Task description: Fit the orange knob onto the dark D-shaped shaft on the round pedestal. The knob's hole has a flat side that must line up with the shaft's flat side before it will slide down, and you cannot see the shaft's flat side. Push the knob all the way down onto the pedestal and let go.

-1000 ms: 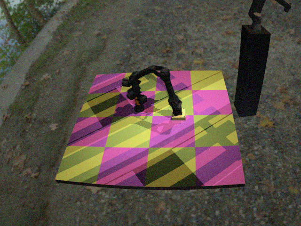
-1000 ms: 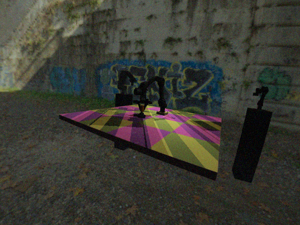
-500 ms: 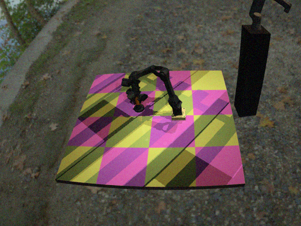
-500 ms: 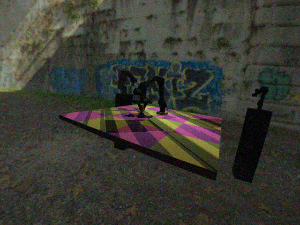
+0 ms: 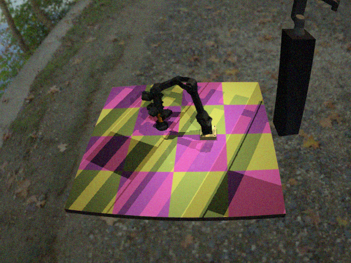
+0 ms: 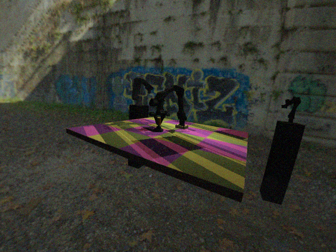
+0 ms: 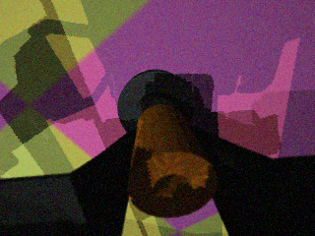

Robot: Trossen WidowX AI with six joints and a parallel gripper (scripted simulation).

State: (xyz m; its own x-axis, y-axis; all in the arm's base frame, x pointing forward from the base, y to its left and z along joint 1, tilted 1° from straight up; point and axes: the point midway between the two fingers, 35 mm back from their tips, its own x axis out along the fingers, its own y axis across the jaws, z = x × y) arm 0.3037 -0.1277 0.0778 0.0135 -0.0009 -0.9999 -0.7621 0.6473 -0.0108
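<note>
My gripper tip is 20 mm below the orange knob. Round my gripper tip: pedestal (40 mm below).
</note>
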